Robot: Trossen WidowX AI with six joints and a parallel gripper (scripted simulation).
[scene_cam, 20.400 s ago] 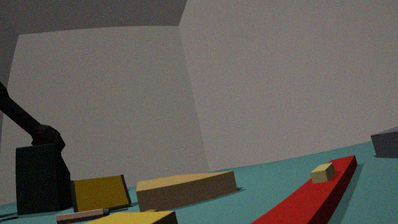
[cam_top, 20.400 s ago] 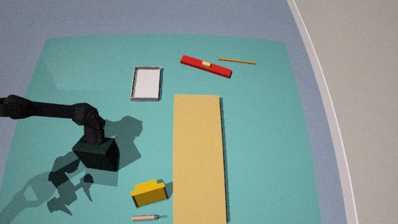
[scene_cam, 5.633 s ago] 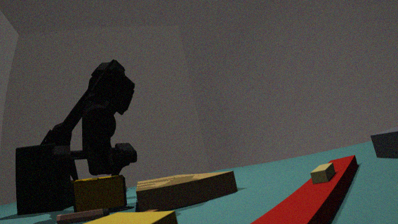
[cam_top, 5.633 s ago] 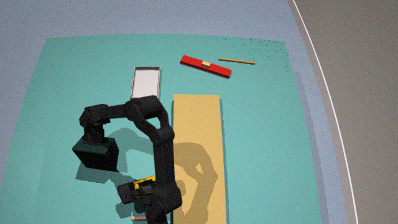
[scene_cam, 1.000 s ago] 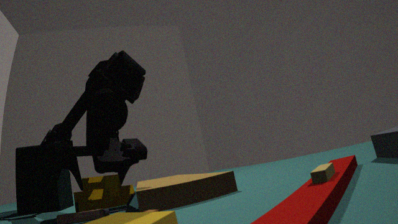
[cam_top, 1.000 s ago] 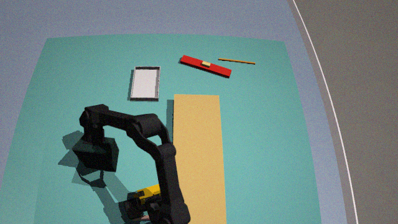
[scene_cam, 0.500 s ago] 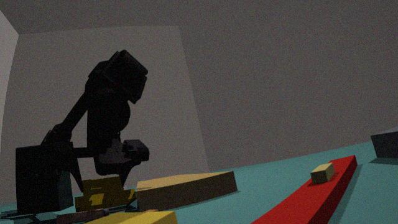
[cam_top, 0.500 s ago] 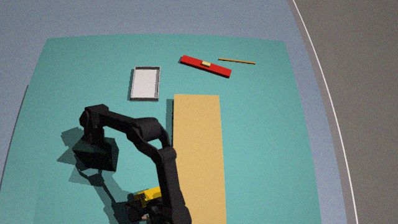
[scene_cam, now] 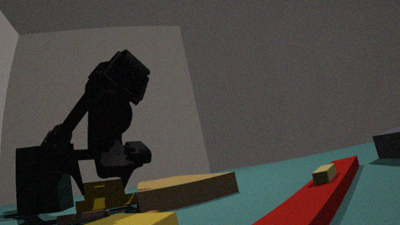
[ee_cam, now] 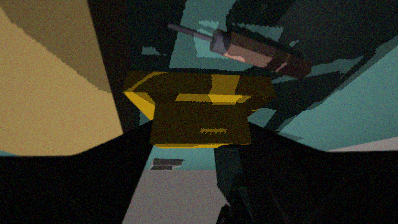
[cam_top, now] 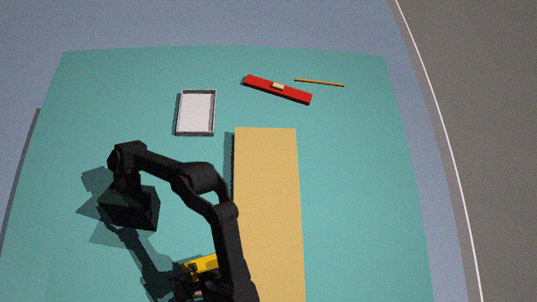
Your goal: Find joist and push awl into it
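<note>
Now: gripper tip 20 mm past the stud finder and 10 mm below it. Round my gripper tip: square indicator: 30 mm behind, 20 mm above, 10 mm to the right; awl: 60 mm to the right, 40 mm below, 10 mm ahead; tray: 490 mm to the left, 110 mm behind, 30 mm below.
</note>
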